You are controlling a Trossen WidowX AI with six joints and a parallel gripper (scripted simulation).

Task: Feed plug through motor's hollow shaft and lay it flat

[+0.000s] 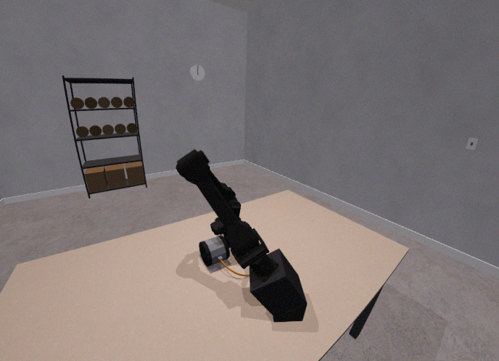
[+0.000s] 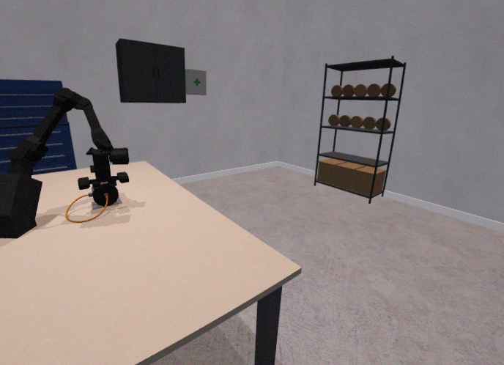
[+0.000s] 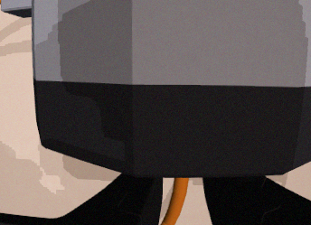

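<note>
My gripper is now 3 cm to the right of the dark grey plug and 3 cm above it.
</note>
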